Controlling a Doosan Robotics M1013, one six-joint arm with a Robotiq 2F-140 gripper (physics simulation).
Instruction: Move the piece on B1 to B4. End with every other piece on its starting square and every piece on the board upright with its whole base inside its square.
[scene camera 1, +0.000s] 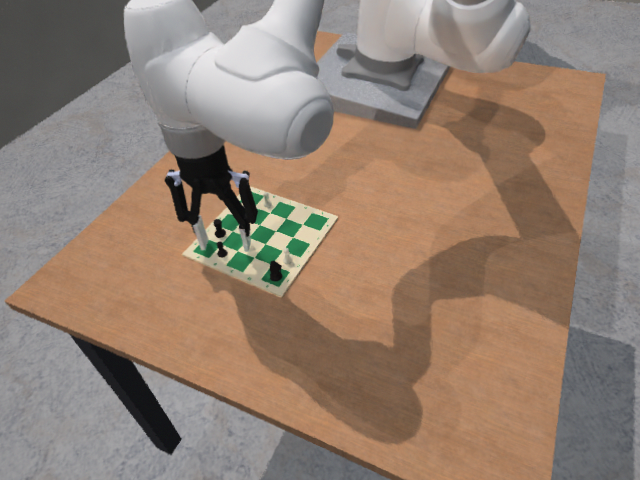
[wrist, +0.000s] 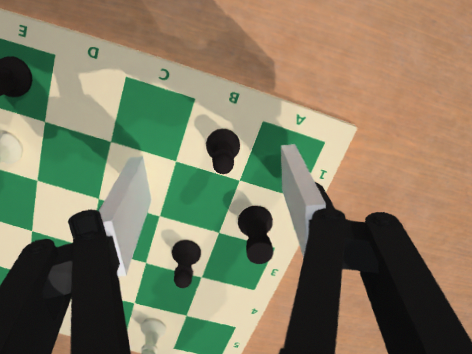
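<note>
The black pawn on B1 stands upright in its cream square near the board's lettered edge. My gripper is partly open and empty. Its fingertips are low over the chessboard, on either side of the B1 pawn, one over A1 and the other toward the C side; their exact height is unclear. A taller black piece stands on A2. Another black pawn stands on B3, behind a finger in the scene view. The green B4 square shows no piece.
A white piece stands on B5. A black piece stands on E1 and a white piece on E2. The arm's grey base plate is at the back of the wooden table.
</note>
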